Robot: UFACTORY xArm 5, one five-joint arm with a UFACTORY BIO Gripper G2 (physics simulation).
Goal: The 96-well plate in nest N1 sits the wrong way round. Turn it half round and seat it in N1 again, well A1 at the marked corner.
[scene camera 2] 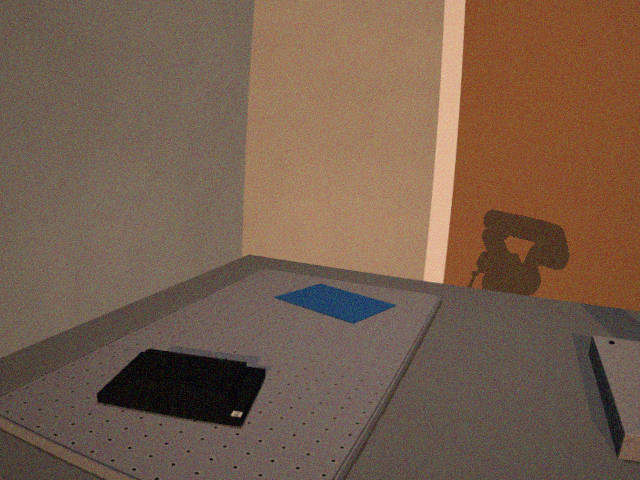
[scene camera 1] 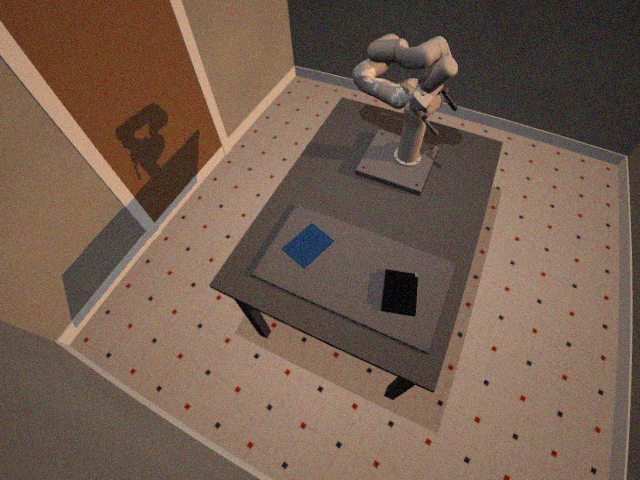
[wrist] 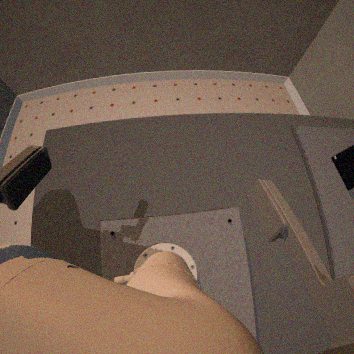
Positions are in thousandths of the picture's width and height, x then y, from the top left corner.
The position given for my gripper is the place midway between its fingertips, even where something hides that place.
Observation:
I see my gripper (scene camera 1: 699, 255), a black 96-well plate (scene camera 2: 293, 786) and a blue mat (scene camera 2: 543, 639).
The black 96-well plate is seen too in scene camera 1 (scene camera 1: 626, 603). My gripper shows as well in the wrist view (wrist: 434, 484). The blue mat is seen too in scene camera 1 (scene camera 1: 487, 505).

